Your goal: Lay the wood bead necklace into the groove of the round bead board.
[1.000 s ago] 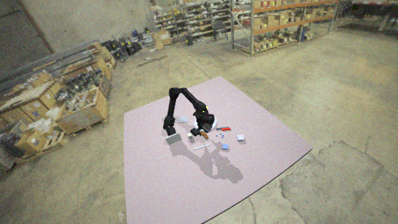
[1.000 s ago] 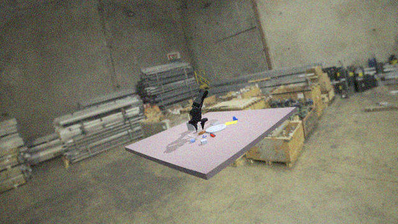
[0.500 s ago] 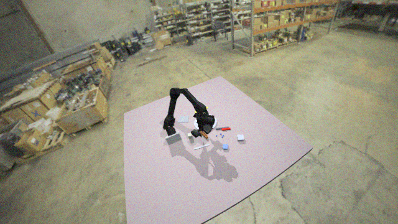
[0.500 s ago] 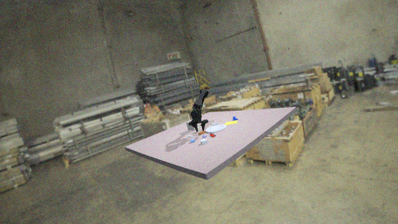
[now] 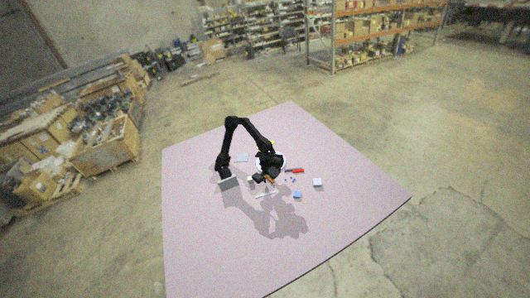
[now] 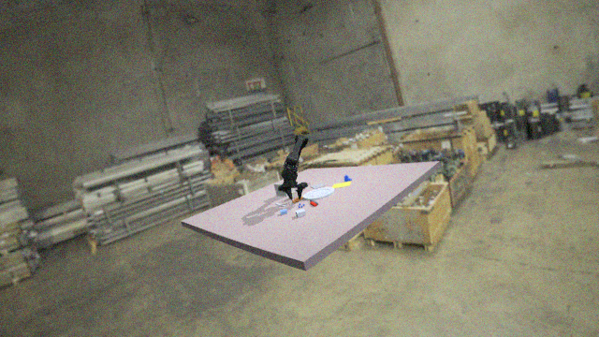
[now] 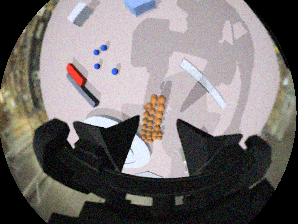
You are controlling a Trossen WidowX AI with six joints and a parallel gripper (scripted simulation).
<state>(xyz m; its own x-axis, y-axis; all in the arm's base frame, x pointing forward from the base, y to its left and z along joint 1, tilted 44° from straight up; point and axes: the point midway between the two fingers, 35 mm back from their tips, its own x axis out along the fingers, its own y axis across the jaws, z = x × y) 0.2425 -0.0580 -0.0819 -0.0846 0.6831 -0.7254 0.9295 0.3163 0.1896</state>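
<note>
The white stick is 8 cm to the right of my gripper tip, 5 cm behind it and 1 cm below it. Also, from my gripper tip: cream cube: 11 cm behind, 4 cm to the left, 1 cm above; then red-handled tool: 18 cm ahead, 1 cm below; then blue block: 16 cm to the right, 11 cm ahead.
</note>
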